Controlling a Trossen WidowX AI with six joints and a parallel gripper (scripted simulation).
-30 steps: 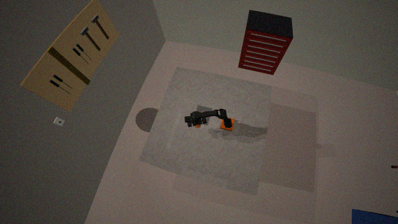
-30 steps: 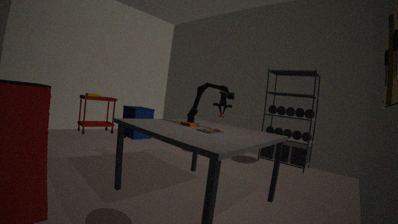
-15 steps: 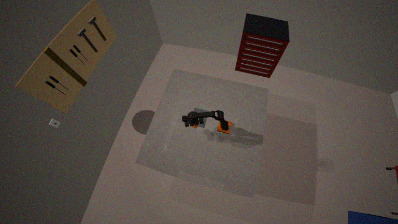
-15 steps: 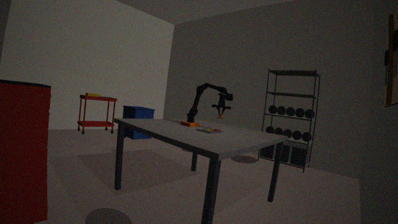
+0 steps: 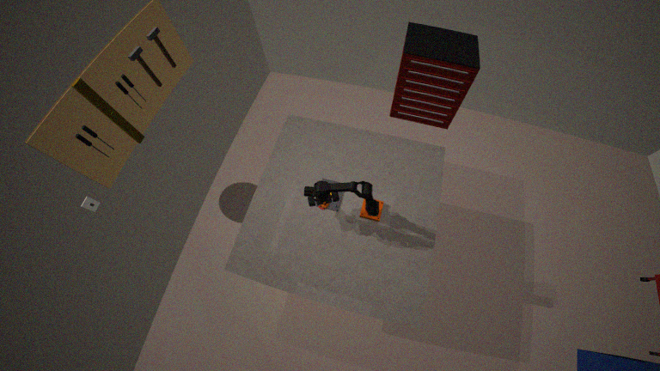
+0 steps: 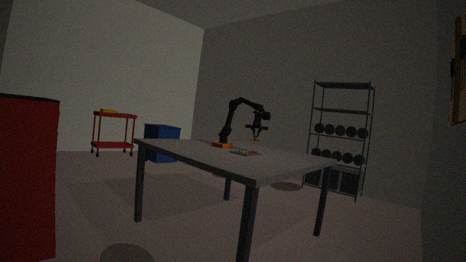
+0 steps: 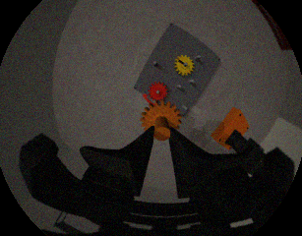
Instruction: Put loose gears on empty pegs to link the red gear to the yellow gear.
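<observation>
My gripper tip is 120 mm to the left of the yellow gear, 110 mm above it and 20 mm past it. Also, from my gripper tip: orange gear: 10 mm below; then red arrow: 120 mm below, 30 mm ahead.
</observation>
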